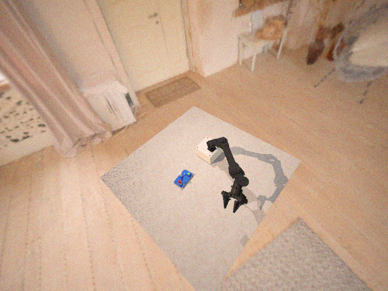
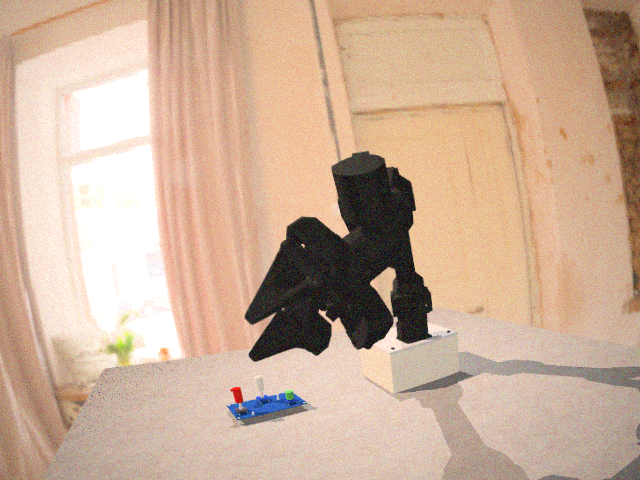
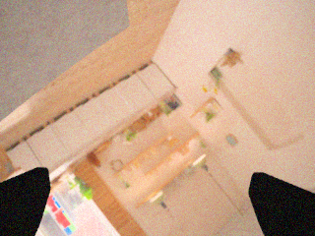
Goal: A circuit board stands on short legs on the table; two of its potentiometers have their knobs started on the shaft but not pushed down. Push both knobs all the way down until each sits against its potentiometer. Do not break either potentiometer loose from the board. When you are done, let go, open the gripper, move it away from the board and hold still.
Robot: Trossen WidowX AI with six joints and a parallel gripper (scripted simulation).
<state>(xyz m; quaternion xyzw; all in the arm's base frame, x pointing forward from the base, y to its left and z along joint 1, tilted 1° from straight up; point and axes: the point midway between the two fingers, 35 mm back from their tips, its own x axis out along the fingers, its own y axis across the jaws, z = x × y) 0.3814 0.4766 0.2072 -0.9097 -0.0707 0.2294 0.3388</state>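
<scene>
Now: gripper tip 5 cm past the white knob, 54 cm to the left of it and 22 cm above it. Also, from my gripper tip: red knob: 49 cm to the right, 23 cm below.
</scene>
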